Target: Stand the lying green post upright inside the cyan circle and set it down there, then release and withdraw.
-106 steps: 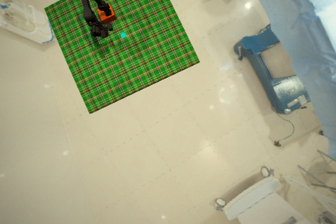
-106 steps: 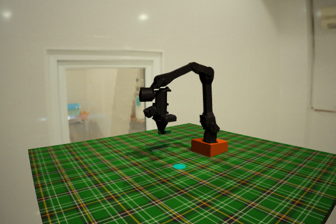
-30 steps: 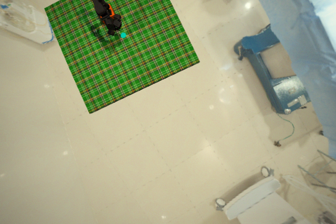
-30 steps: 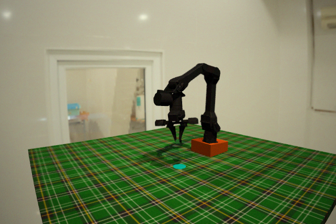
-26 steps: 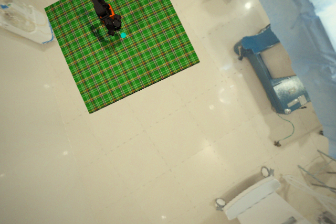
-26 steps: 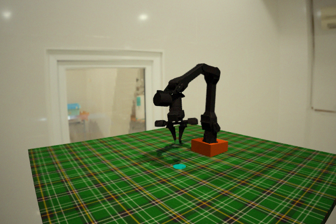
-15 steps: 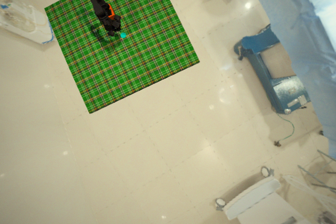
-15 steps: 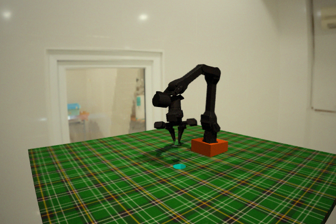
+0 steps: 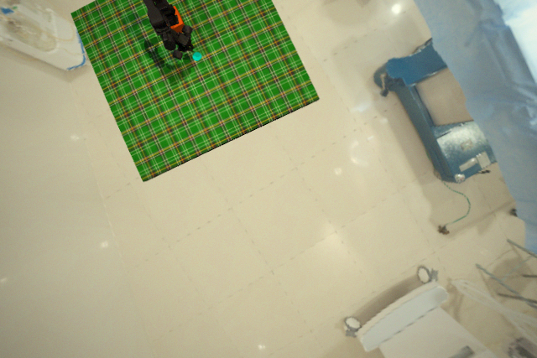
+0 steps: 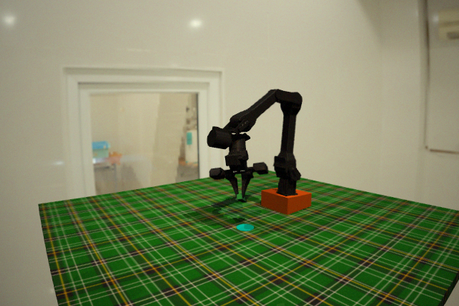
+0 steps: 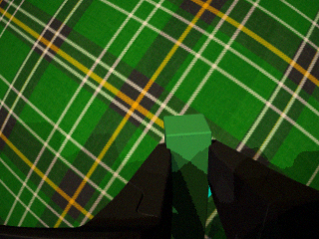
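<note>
Right now my gripper tip is 3 cm past the cyan circle, 2 cm to the left of it and 12 cm above it. From my gripper tip the other things lie so: green post: 1 cm behind, 1 cm to the right, 1 cm below.
</note>
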